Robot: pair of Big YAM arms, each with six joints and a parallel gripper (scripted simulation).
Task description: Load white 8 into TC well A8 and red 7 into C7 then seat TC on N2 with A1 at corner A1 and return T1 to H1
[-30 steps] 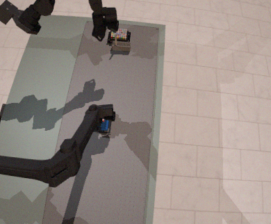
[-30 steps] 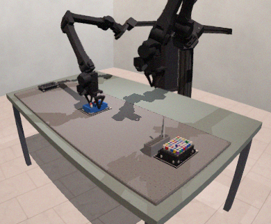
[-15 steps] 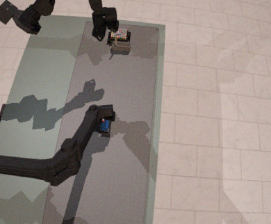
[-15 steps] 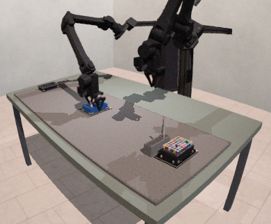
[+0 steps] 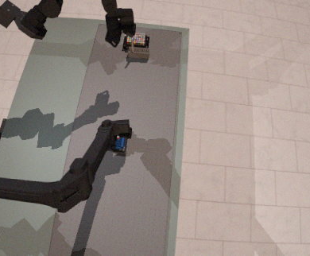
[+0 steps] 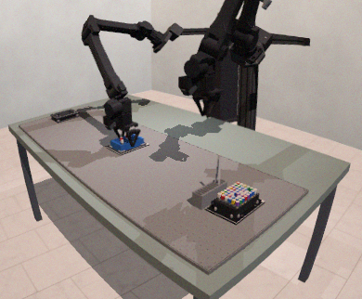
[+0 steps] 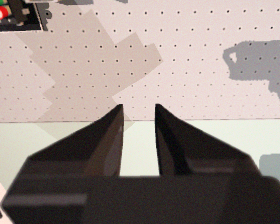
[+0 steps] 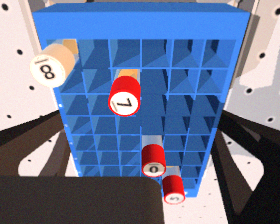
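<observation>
Right now the tube carrier is right at my right hand. The rest, counted from my right hand: holder (56 cm to the left, 1 cm below, 1 cm behind); raised nest (67 cm to the right, 12 cm ahead).
</observation>
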